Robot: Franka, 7 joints.
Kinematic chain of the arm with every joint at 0, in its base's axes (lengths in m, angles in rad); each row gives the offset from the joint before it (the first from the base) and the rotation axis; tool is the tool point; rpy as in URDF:
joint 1: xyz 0 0 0.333 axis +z
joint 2: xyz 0 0 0 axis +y
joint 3: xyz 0 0 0.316 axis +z
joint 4: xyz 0.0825 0 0 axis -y
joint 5: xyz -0.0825 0 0.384 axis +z
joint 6: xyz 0 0 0 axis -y
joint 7: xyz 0.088 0 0 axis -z
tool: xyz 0 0 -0.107 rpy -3.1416 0 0
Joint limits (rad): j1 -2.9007..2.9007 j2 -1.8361..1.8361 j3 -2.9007..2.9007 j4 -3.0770..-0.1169 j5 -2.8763..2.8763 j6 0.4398..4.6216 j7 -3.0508..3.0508
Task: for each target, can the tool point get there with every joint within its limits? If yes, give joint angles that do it. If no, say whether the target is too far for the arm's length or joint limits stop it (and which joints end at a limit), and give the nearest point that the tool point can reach.
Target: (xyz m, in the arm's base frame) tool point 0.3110 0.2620 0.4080
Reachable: yes | joints 2.0077 -1.2212 -1.4154 -2.5121 -2.4286 2.9688 -1.2318
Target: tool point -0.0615 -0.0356 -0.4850
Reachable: no: joint limits stop it (at a limit: joint 2) | nearest point -0.1036 -0.0599 -0.3349 | short by 0.158 m
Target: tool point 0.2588 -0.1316 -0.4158
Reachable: no: joint limits stop it (at a limit: joint 2) | nearest point 0.2582 -0.1313 -0.3607 | short by 0.055 m
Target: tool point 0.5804 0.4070 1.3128
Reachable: no: too far | nearest point 0.4117 0.2887 1.0281 | short by 0.351 m
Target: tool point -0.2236 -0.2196 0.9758
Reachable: yes | joints -0.1529 -1.2614 -0.4471 -1.6402 2.3027 2.3205 0.6456
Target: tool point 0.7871 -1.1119 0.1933
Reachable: no: too far | nearest point 0.4931 -0.6966 0.2455 | short by 0.512 m
